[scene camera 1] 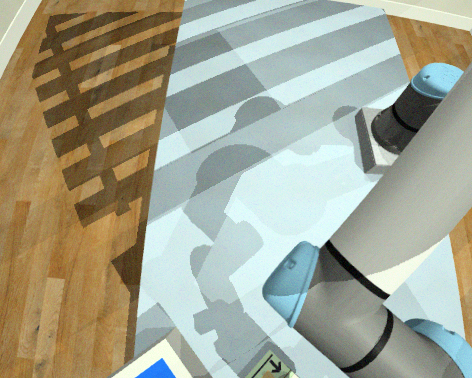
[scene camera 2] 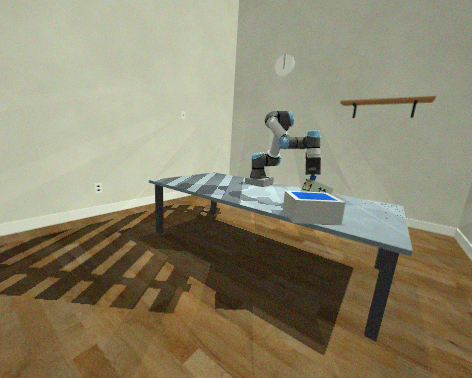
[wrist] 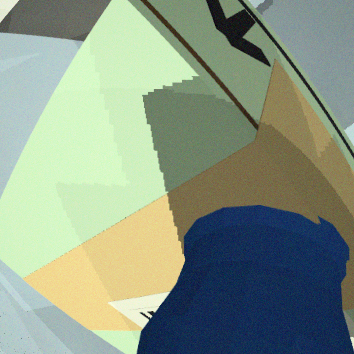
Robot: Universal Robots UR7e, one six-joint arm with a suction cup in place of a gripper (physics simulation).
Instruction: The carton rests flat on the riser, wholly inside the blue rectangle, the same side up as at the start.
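Note:
The carton (scene camera 1: 266,364) (scene camera 2: 319,187) (wrist: 65,150) is pale green with tan tape, black arrows and a white label. My suction cup (scene camera 2: 313,177) (wrist: 265,270) is blue and sits against the taped top face, gripping the carton. In scene camera 2 the carton is tilted, its top edge sloping down to the right, with its lower part hidden behind the riser (scene camera 1: 188,356) (scene camera 2: 320,212). The riser is a white box with a blue rectangle (scene camera 1: 158,370) (scene camera 2: 314,196) on top. The carton is beside the riser, outside the rectangle. Its height above the table is hard to tell.
The grey-blue table (scene camera 1: 280,200) (scene camera 2: 370,227) carries the arm's base (scene camera 1: 369,142) (scene camera 2: 259,181) beyond the riser. The arm's links cover the right part of scene camera 1. A wall shelf (scene camera 2: 387,101) and a clock (scene camera 2: 285,65) are on the wall behind.

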